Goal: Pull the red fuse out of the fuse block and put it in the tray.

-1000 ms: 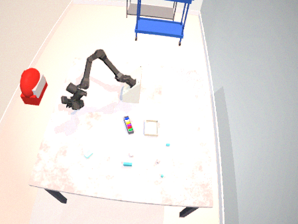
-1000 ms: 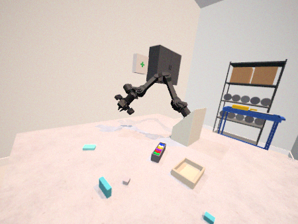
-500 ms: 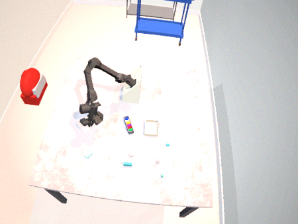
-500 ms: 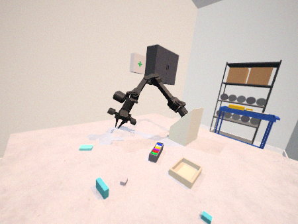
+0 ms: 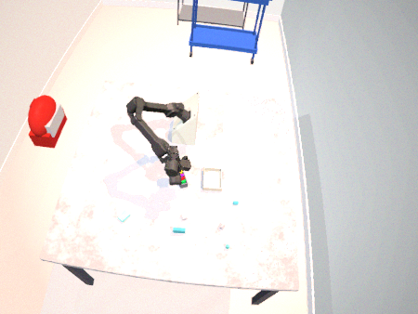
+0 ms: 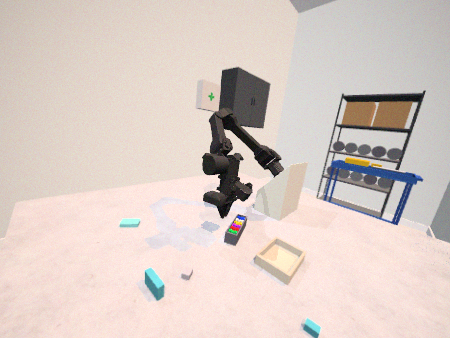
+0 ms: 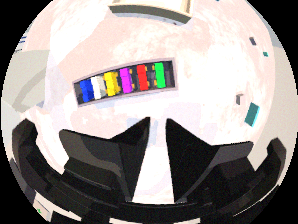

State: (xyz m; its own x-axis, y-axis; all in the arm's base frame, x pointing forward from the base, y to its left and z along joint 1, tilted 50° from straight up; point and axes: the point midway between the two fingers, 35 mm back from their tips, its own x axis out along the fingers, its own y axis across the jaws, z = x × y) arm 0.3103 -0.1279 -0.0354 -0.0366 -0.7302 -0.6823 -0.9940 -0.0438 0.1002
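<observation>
The shallow beige tray is 20 cm to the left of my gripper tip, 7 cm below it and 3 cm behind it.
</observation>
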